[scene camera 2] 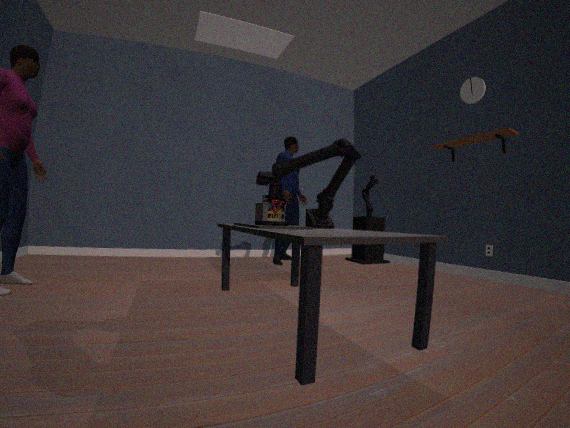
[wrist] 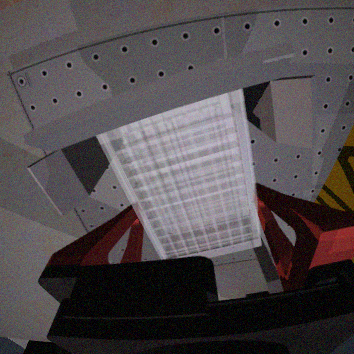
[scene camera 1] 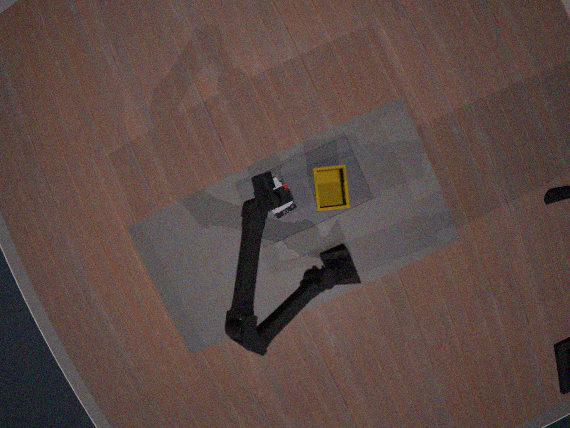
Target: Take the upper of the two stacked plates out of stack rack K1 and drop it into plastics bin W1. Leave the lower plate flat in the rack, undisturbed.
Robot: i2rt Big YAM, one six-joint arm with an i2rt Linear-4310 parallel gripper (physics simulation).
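My gripper points down at stack rack K1, its red fingers on the two long sides of the upper plate, a whitish, translucent gridded plate. The gripper is shut on this plate. The plate sits between the rack's grey walls, and its far edge meets the line of the far wall in the wrist view. The lower plate cannot be made out beneath it, nor any gap between them. Plastics bin W1, yellow and open-topped, stands to the right of the rack in scene camera 1.
A grey board with rows of holes lies under the rack. The arm's base stands on the grey table, below the bin in scene camera 1. Two people stand away from the table.
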